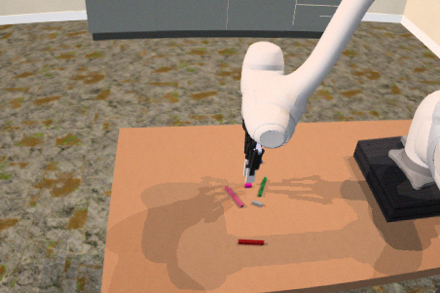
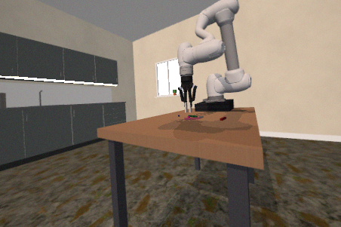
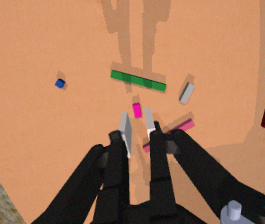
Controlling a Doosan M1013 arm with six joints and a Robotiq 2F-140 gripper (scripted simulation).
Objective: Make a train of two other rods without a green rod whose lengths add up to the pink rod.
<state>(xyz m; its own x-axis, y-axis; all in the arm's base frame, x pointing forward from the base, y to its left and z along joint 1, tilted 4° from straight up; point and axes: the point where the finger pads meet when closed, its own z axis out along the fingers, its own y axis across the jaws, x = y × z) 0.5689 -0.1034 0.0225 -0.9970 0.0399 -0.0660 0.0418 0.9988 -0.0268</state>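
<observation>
The magenta rod lies 6 cm below my hand. From my hand the other things lie so: green rod (6 cm below, 4 cm behind, 1 cm to the left); short grey rod (8 cm to the left, 6 cm below, 1 cm behind); pink rod (6 cm below, 5 cm ahead, 4 cm to the left).
</observation>
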